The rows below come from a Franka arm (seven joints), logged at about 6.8 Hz.
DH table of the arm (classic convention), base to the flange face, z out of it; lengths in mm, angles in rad. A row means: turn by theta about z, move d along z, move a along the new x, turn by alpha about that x. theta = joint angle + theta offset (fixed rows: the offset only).
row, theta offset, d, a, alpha
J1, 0, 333, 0, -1.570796
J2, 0, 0, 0, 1.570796
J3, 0, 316, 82.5, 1.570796
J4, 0, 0, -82.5, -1.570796
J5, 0, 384, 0, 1.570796
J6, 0, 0, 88, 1.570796
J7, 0, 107, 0, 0
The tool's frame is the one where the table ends.
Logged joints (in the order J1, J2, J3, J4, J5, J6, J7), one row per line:
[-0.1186 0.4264 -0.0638 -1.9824 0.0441 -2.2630 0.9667]
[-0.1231 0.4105 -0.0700 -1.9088 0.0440 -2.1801 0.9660]
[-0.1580 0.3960 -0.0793 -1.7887 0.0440 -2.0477 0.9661]
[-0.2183 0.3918 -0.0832 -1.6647 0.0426 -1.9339 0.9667]
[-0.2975 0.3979 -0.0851 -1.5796 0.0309 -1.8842 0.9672]
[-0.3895 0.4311 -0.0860 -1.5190 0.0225 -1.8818 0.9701]
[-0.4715 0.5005 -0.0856 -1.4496 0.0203 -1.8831 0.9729]
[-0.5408 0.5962 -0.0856 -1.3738 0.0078 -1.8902 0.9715]
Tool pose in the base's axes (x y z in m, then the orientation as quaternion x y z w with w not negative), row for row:
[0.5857 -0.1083 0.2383 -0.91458 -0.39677 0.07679 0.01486]
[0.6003 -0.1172 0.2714 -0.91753 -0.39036 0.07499 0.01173]
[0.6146 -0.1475 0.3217 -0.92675 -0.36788 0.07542 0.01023]
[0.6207 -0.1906 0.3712 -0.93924 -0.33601 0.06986 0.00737]
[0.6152 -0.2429 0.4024 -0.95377 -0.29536 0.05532 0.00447]
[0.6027 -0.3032 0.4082 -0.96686 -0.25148 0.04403 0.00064]
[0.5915 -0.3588 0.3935 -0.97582 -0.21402 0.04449 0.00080]
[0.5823 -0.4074 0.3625 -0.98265 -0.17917 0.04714 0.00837]
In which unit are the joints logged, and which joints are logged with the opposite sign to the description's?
The joints are logged in radians. Opposite sign: J5, J6, J7.
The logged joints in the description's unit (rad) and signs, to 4 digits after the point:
[-0.1186 0.4264 -0.0638 -1.9824 -0.0441 2.2630 -0.9667]
[-0.1231 0.4105 -0.0700 -1.9088 -0.0440 2.1801 -0.9660]
[-0.1580 0.3960 -0.0793 -1.7887 -0.0440 2.0477 -0.9661]
[-0.2183 0.3918 -0.0832 -1.6647 -0.0426 1.9339 -0.9667]
[-0.2975 0.3979 -0.0851 -1.5796 -0.0309 1.8842 -0.9672]
[-0.3895 0.4311 -0.0860 -1.5190 -0.0225 1.8818 -0.9701]
[-0.4715 0.5005 -0.0856 -1.4496 -0.0203 1.8831 -0.9729]
[-0.5408 0.5962 -0.0856 -1.3738 -0.0078 1.8902 -0.9715]

